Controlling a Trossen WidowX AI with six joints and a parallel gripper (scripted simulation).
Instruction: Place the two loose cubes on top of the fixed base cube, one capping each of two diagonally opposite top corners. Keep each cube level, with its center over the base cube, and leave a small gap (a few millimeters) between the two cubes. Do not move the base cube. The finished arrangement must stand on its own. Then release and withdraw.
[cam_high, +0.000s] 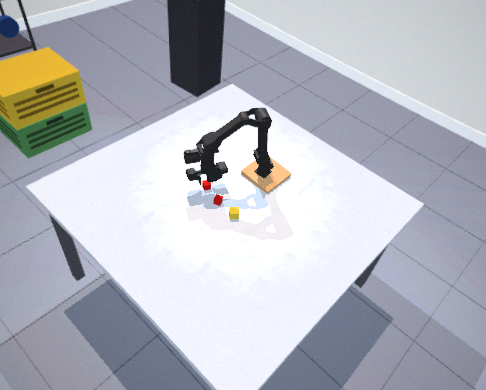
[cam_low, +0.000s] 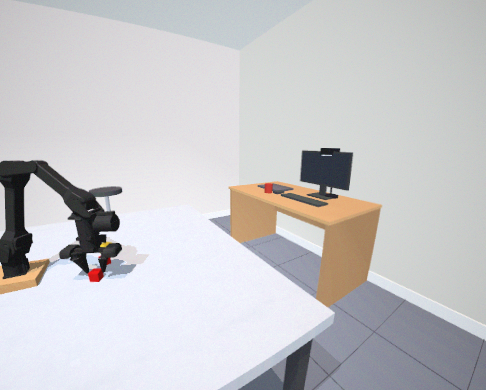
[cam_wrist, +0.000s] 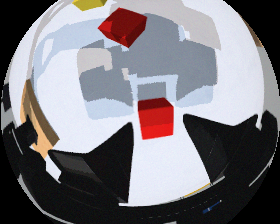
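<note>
My gripper tip is now 210 mm to the right of the yellow cube, 50 mm short of it and 10 mm above it.
</note>
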